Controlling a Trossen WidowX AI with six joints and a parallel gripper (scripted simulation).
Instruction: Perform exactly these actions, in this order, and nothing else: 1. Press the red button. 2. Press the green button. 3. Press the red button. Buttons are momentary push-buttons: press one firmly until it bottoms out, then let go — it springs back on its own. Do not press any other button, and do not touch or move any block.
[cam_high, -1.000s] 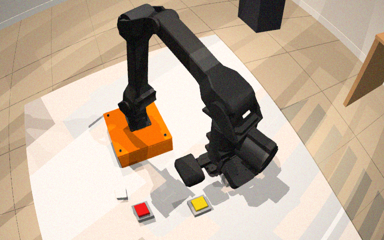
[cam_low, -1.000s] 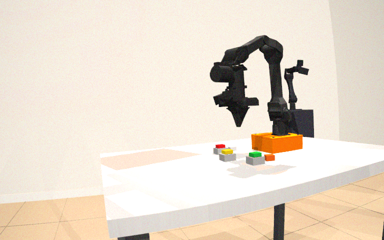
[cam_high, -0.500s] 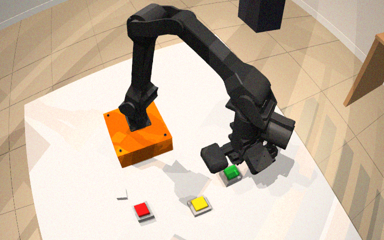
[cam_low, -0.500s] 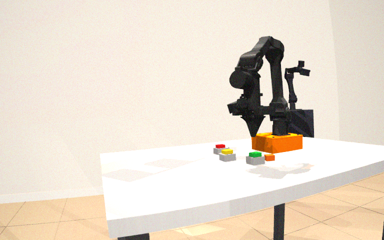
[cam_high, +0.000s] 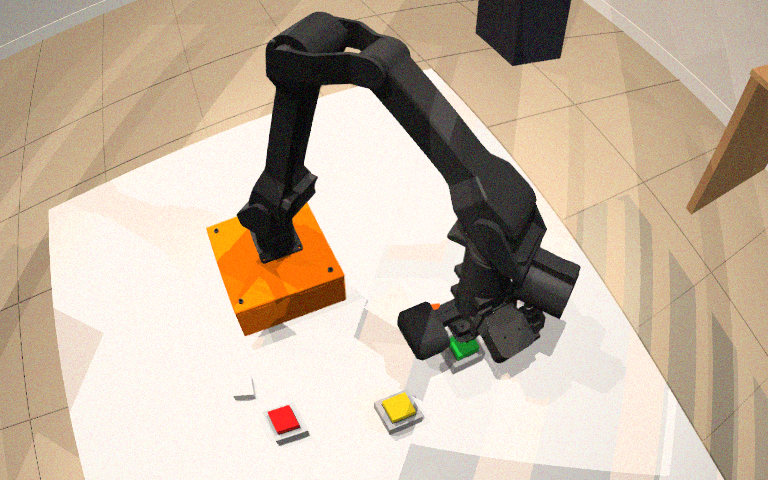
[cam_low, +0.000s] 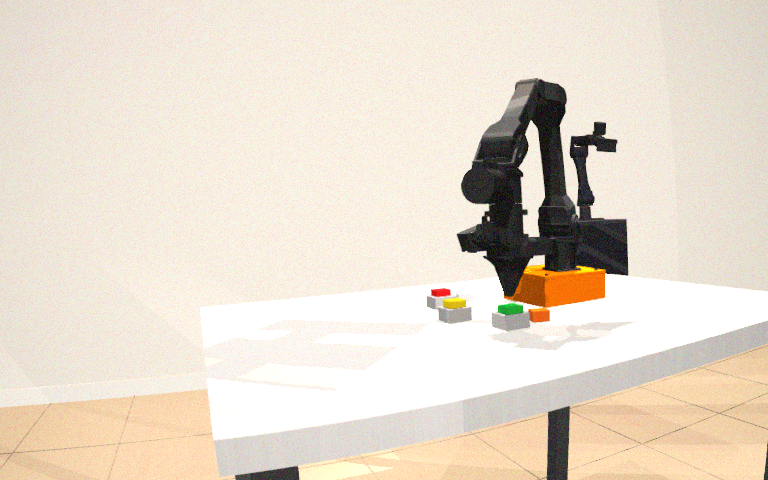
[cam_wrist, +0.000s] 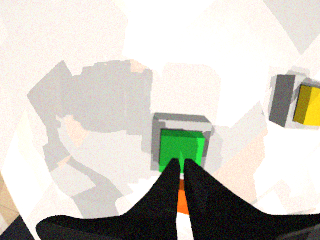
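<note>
The green button lies 20 mm below my gripper tip. Round my gripper tip: yellow button (40 mm ahead, 120 mm to the right, 20 mm below); small orange block (70 mm behind, 20 mm to the right, 40 mm below); red button (270 mm to the right, 20 mm below).
</note>
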